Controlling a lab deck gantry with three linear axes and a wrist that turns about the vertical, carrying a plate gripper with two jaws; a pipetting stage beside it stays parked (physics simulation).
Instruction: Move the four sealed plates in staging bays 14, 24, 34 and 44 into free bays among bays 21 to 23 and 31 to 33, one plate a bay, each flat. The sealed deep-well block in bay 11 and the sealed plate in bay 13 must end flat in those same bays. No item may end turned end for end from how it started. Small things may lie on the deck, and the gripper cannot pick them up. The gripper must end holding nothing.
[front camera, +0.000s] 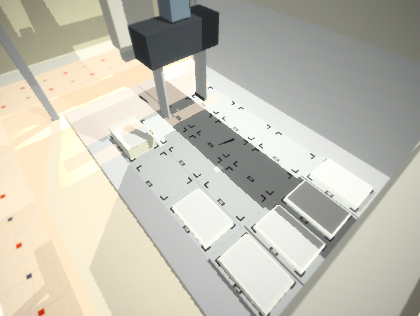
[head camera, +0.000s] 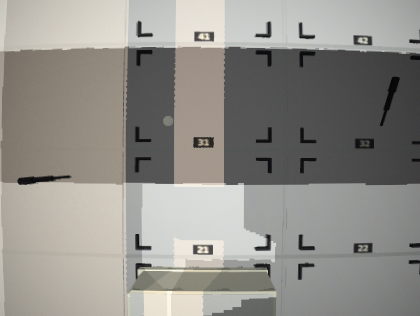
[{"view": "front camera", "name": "gripper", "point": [184, 105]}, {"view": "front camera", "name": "sealed deep-well block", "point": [135, 140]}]
